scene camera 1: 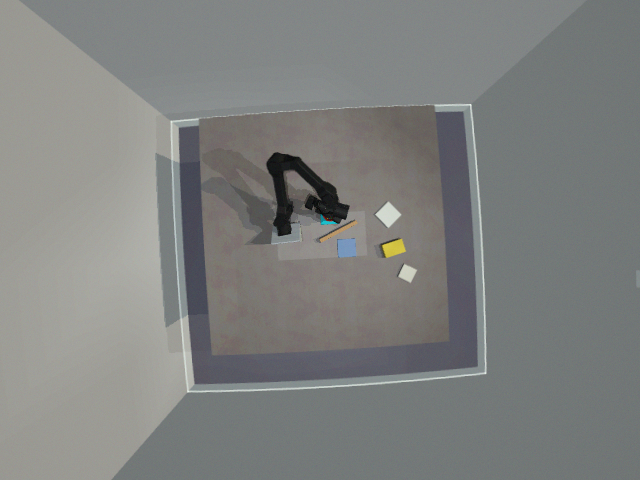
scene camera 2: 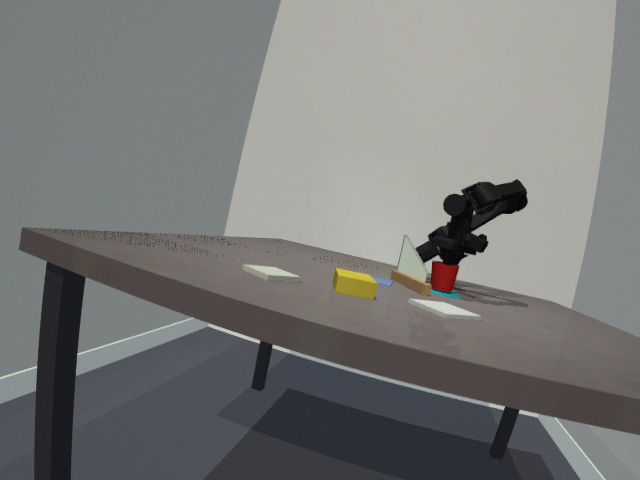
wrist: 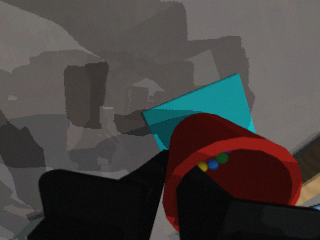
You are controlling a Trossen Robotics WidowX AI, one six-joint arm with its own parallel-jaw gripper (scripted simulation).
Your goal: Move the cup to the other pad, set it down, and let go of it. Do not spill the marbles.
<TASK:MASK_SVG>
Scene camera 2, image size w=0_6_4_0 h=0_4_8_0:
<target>my gripper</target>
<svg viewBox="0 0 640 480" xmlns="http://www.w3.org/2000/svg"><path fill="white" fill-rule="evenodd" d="M431 241L432 246L444 248L444 250L440 249L443 264L452 266L454 264L459 265L461 259L468 257L464 253L476 255L476 251L481 253L488 247L486 235L480 234L477 236L471 233L473 229L470 227L471 223L450 219L450 222L447 223L450 226L447 237L436 235Z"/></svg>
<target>yellow block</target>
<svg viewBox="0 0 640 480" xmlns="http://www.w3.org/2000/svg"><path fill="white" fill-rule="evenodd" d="M335 269L333 286L336 293L374 299L377 283L370 275L339 268Z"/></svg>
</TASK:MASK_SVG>
